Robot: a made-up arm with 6 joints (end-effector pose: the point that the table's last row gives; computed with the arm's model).
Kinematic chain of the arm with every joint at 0, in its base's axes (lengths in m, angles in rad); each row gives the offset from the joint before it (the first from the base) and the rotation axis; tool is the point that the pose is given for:
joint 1: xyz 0 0 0.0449 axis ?
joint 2: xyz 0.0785 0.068 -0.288 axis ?
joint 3: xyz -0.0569 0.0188 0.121 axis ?
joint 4: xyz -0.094 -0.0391 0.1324 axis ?
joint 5: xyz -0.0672 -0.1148 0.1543 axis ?
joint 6: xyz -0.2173 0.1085 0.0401 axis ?
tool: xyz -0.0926 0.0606 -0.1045
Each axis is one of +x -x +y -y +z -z.
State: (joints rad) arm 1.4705 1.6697 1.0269 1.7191 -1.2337 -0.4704
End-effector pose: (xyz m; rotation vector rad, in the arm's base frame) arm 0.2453 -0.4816 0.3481 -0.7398 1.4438 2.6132
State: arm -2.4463 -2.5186 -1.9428 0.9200 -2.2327 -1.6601
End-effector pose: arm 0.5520 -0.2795 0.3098 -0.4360 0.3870 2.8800
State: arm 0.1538 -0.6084 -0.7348 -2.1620 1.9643 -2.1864
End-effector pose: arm 0.2165 0.1239 -0.3292 -0.5349 -0.1215 -2.0127
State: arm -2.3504 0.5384 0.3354 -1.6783 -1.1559 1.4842
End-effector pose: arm -0.4911 0.0921 0.1825 0.7471 -1.7829 0.0864
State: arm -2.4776 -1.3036 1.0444 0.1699 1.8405 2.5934
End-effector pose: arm 0.5577 0.1319 0.2603 1.4459 -0.6567 -0.9631
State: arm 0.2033 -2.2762 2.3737 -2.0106 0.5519 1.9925
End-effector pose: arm 0.1717 -0.1349 -0.3019 0.8756 -1.9387 -0.1677
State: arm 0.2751 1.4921 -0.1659 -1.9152 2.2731 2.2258
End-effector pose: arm -0.2669 0.1883 -0.2870 0.9934 0.0796 0.7645
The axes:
joint 1: -x
joint 2: -y
joint 3: +z
joint 4: +x
joint 5: -z
joint 6: -y

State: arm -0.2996 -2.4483 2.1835 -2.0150 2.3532 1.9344
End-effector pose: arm 0.4572 0.1325 -0.3583 -0.5457 -0.9357 -1.0686
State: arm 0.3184 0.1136 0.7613 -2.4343 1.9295 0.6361
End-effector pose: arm 0.0804 0.0780 -0.0880 0.7022 2.8450 -0.0677
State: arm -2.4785 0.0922 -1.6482 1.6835 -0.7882 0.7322
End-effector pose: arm -0.0301 -0.2917 0.5245 -0.9406 -0.1155 2.8706
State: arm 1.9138 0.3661 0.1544 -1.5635 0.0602 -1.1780
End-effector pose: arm -0.5291 -0.3792 -0.0416 2.6377 0.7936 1.3503
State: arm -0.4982 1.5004 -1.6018 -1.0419 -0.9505 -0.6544
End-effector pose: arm -0.5276 0.6807 0.0341 0.8431 0.3296 -0.4740
